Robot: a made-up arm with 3 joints. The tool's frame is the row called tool.
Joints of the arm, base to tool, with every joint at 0 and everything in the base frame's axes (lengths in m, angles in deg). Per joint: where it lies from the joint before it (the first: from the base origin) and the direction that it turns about. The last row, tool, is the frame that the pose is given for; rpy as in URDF.
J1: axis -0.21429 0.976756 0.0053 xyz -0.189 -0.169 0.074
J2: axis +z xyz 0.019 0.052 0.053
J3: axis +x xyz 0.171 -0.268 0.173
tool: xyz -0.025 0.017 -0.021 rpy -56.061 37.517 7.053
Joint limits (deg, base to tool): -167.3..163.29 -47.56..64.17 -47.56..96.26
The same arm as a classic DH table. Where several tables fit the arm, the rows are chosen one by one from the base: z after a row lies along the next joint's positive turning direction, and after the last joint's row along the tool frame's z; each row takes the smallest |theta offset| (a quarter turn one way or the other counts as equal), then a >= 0, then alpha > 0; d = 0 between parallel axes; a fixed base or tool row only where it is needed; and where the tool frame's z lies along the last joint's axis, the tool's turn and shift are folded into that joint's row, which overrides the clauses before.
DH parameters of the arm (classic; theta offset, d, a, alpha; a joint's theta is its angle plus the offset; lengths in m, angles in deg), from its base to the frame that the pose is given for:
base (fixed): 12.37 0.0747 -0.2208 -89.7
J1: 0 -0.0779 0.0297 89.7
J2: 77.63 0.2258 -0.268 90
J3: -62.89 0.1447 0.0264 -76.37
tool (fixed): -54.09 0.0057 0 0
Joint limits (deg, base to tool): -167.3..163.29 -47.56..64.17 -47.56..96.26

